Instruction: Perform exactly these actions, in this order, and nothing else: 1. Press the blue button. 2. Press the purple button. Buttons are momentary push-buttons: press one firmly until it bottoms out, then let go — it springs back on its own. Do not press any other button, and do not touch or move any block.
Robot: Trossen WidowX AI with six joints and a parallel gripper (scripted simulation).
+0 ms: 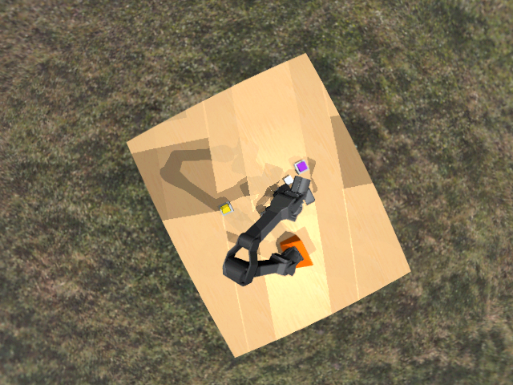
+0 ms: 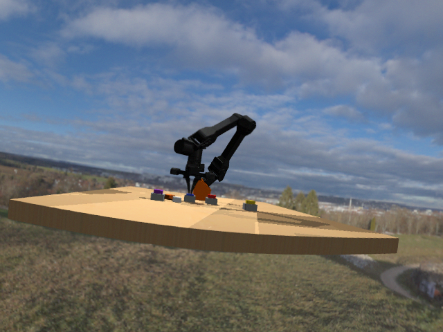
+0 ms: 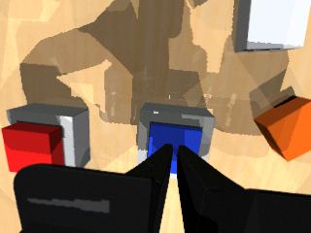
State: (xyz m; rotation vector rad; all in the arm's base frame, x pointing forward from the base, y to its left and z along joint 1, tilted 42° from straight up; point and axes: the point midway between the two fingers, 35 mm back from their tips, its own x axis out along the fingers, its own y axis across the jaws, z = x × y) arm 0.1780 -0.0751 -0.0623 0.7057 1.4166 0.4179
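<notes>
Now: gripper tip 1 cm above the blue button. The rest, counted from my gripper tip: white block (7 cm ahead, 6 cm to the right, 2 cm below); red button (10 cm to the left); small orange block (8 cm to the right, 2 cm below).
</notes>
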